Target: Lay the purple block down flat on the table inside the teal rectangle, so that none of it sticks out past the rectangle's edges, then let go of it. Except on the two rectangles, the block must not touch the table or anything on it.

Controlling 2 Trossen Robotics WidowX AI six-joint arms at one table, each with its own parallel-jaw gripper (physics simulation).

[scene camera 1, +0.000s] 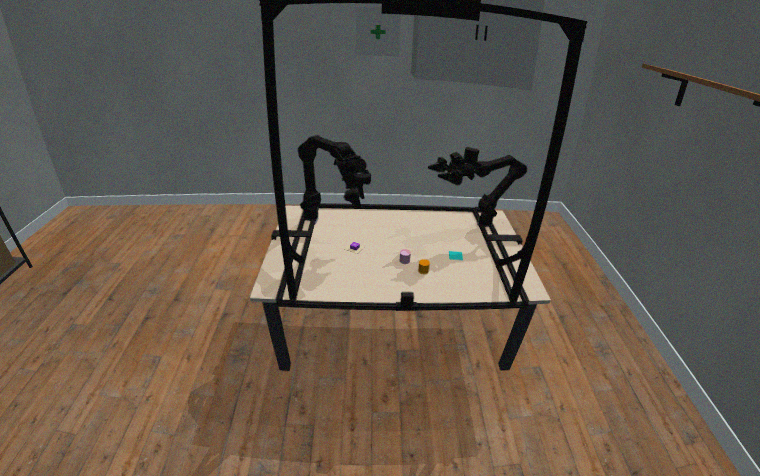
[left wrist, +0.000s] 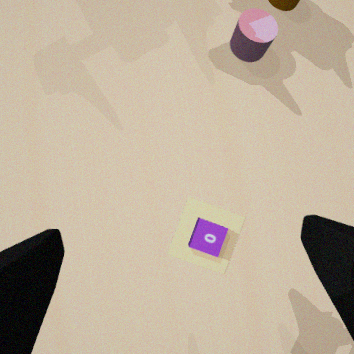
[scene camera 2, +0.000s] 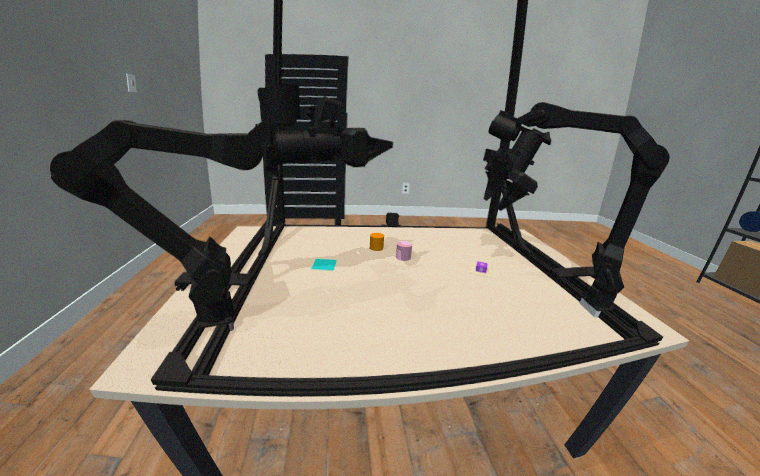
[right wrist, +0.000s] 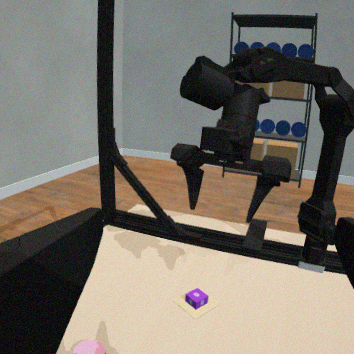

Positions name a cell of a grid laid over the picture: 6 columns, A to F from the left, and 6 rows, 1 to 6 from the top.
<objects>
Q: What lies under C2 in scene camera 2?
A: My right gripper.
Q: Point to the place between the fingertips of my left gripper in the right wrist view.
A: D4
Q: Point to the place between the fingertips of my right gripper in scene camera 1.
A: D3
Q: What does my right gripper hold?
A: Nothing.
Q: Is my right gripper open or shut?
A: Open.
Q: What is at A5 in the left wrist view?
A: My left gripper.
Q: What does the pink cylinder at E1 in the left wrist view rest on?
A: The table.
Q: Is my left gripper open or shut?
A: Open.
</objects>
